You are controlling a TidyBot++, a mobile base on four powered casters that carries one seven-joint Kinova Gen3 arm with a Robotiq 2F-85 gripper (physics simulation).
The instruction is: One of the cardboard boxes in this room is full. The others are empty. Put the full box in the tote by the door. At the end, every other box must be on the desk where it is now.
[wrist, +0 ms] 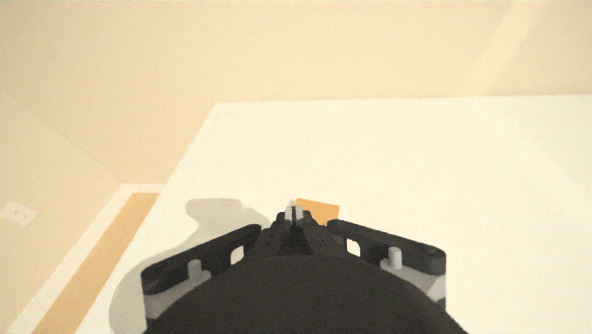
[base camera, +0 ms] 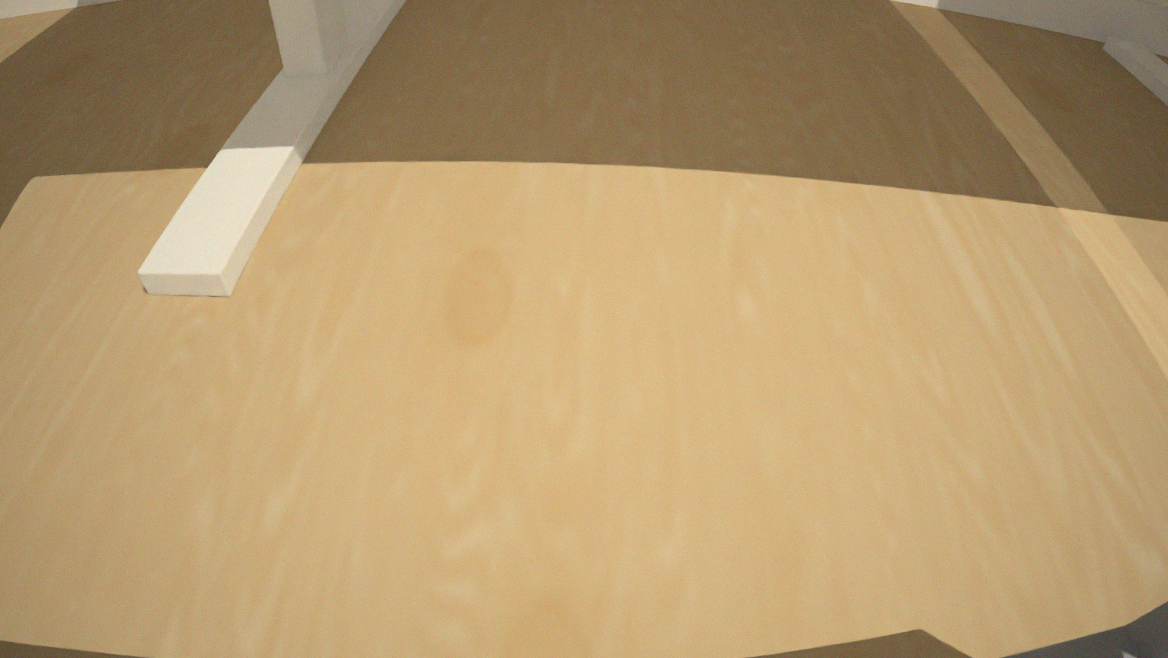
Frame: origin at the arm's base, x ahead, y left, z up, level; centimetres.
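Where they show: gripper, fingertip midpoint: (wrist: 294,216).
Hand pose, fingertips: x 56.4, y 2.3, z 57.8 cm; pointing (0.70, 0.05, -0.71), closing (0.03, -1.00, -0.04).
After its pixels a point has its place.
An orange-brown cardboard box (wrist: 320,210) {x 67.5, y -1.9, z 37.4 cm} stands on the white desk (wrist: 400,160) {x 83.9, y -25.6, z 32.4 cm} in the wrist view, partly hidden behind the fingertips. My gripper (wrist: 294,216) {x 56.5, y 2.3, z 57.8 cm} is shut with nothing between its fingers. It is in front of the box's left part in the view; whether it touches the box I cannot tell. The gripper's shadow falls on the desk to the left. In the base camera view a white desk leg with its foot (base camera: 216,212) {x 54.4, y 26.9, z -37.1 cm} stands on the floor at the left. The tote and the door do not show in these views.
The wooden floor (base camera: 572,367) {x 39.1, y -1.8, z -39.6 cm} shows in the base camera view, with the desk's shadow across its far part. Another white foot (base camera: 1140,69) {x 94.4, y -97.6, z -38.0 cm} shows at the far right. A wall (wrist: 300,50) {x 119.7, y -0.4, z 49.4 cm} rises behind the desk, and a wall outlet (wrist: 19,213) {x 93.4, y 130.8, z 0.3 cm} is at the left.
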